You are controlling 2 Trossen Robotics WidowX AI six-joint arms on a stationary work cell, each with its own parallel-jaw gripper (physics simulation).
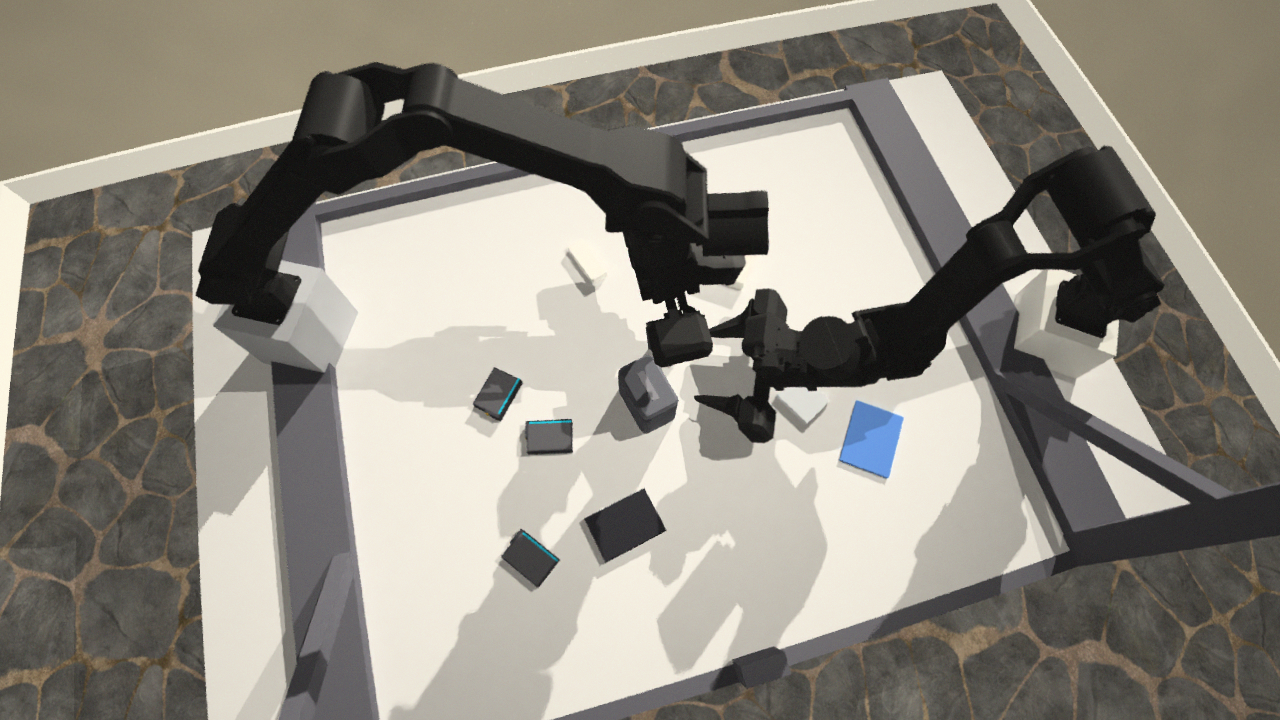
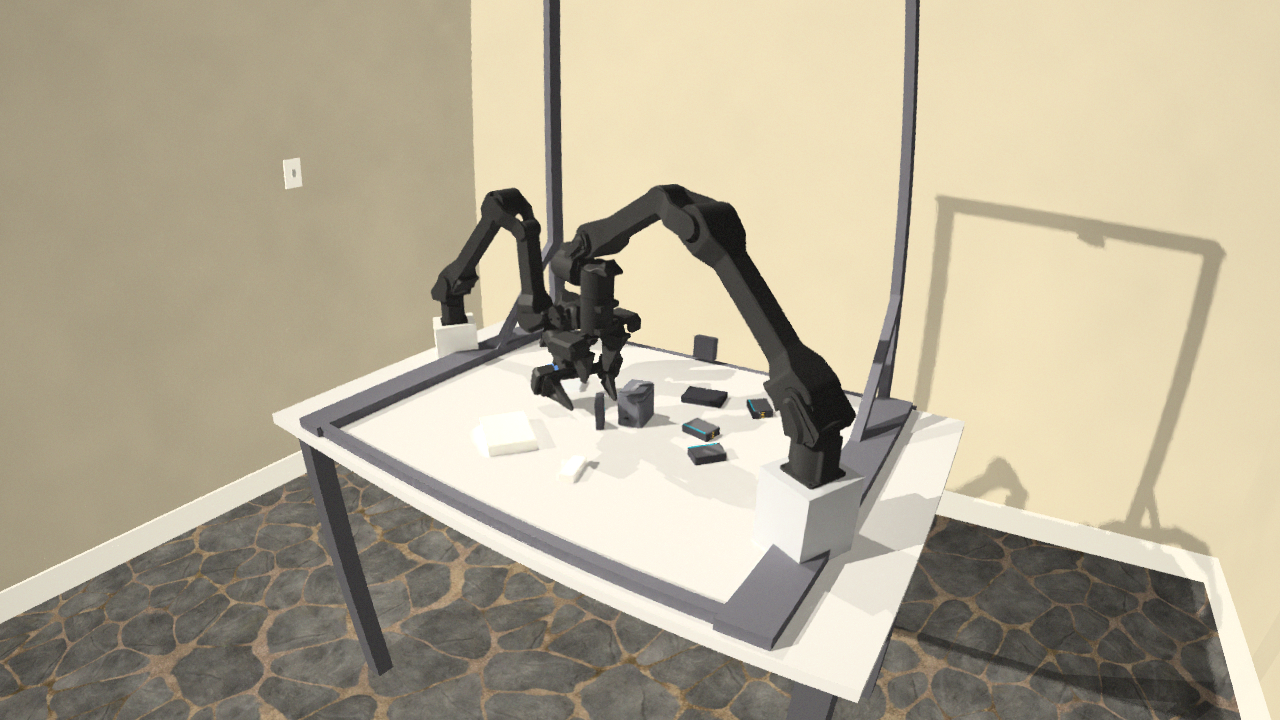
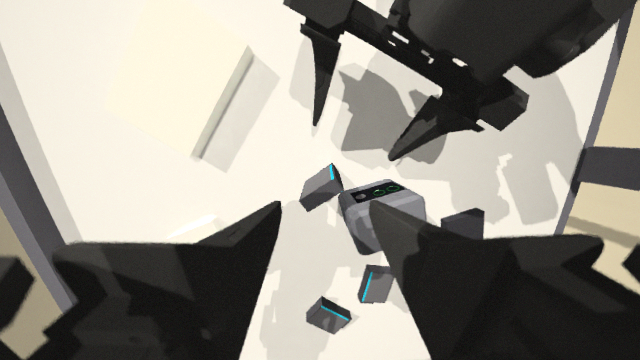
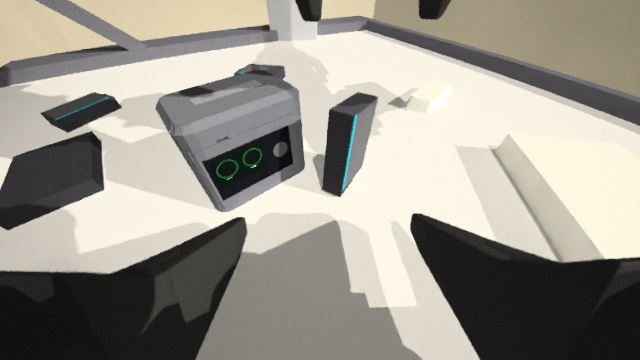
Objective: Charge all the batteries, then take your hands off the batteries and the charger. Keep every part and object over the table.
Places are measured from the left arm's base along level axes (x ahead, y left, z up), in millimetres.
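Where they show: left gripper, between the fingertips: [image 1: 668,316] [image 2: 595,376] [image 3: 325,206] [image 4: 376,19]; right gripper, between the fingertips: [image 1: 700,365] [image 3: 353,142] [image 4: 328,223]; left arm's base, origin of its link: [image 1: 267,296] [image 2: 812,471]; right arm's base, origin of its link: [image 1: 1081,309] [image 2: 453,320].
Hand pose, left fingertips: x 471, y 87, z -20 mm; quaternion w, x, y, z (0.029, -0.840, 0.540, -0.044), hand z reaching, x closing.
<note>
Each offset is from my left fingertips to the top centre of the thing. "*": to the spot under its first point.
The grey charger @(* dy -88, dx -6, dz -34 mm) [image 1: 647,393] lies on the white table and shows two green rings on its dark panel @(* dy -71, dx +20, dz -49 mm) [image 4: 233,139]. A dark battery with a cyan stripe @(dy -6, dx -3, dz -38 mm) [image 4: 348,143] stands upright next to it, apart from it [image 3: 320,187]. Three more batteries lie flat to the left [image 1: 496,393] [image 1: 549,436] [image 1: 530,557]. My left gripper [image 1: 680,342] [image 3: 325,206] hangs open and empty above the charger and the upright battery. My right gripper [image 1: 723,366] [image 4: 328,223] is wide open and empty, low over the table, and faces the charger and the upright battery.
A flat dark slab @(dy -237, dx +0, dz -86 mm) [image 1: 625,525] lies in front of the charger. A blue pad @(dy -65, dx +284, dz -93 mm) [image 1: 872,437] and a white block @(dy -30, dx +190, dz -91 mm) [image 1: 802,406] lie to the right, under the right arm. Another white block @(dy +105, dx -132, dz -85 mm) [image 1: 583,265] lies behind. A grey frame [image 1: 909,179] borders the table.
</note>
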